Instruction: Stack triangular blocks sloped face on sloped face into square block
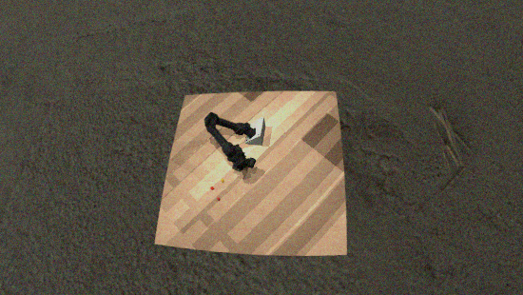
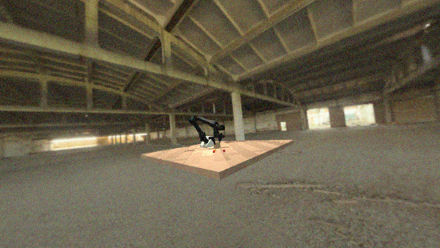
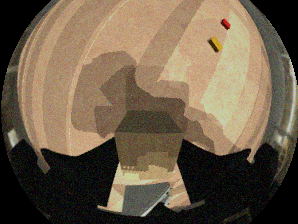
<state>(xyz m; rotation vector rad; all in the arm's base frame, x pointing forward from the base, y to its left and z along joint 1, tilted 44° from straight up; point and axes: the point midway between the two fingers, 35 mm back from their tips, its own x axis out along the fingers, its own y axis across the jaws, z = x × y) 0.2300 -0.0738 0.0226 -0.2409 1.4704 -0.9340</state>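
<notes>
The tan triangular block lies 10 mm above my gripper tip.
</notes>
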